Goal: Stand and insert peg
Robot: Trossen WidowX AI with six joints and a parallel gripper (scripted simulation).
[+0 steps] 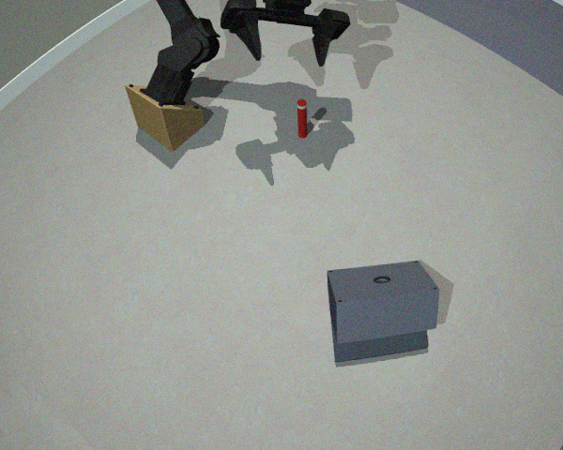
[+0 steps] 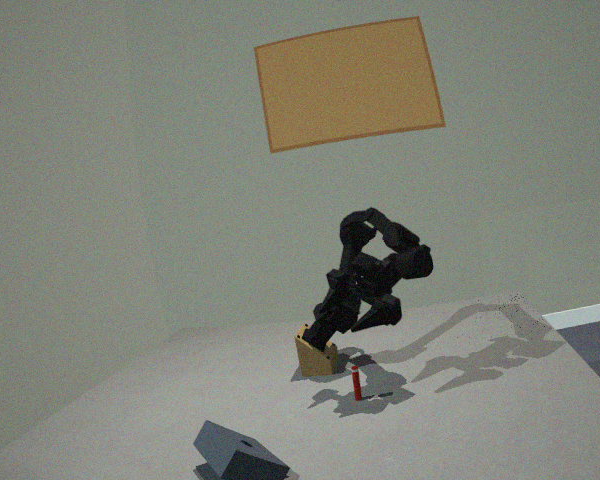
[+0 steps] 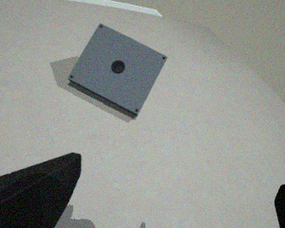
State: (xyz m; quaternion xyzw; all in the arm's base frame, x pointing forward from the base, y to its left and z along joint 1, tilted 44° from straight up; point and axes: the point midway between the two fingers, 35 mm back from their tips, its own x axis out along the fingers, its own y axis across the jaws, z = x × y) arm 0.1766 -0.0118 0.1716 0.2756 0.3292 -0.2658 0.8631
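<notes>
Right now the red peg is 130 mm below my gripper tip and 30 mm to the left of it. The rest, counted from my gripper tip: grey sloped panel 260 mm ahead, 160 mm to the right, 150 mm below.
</notes>
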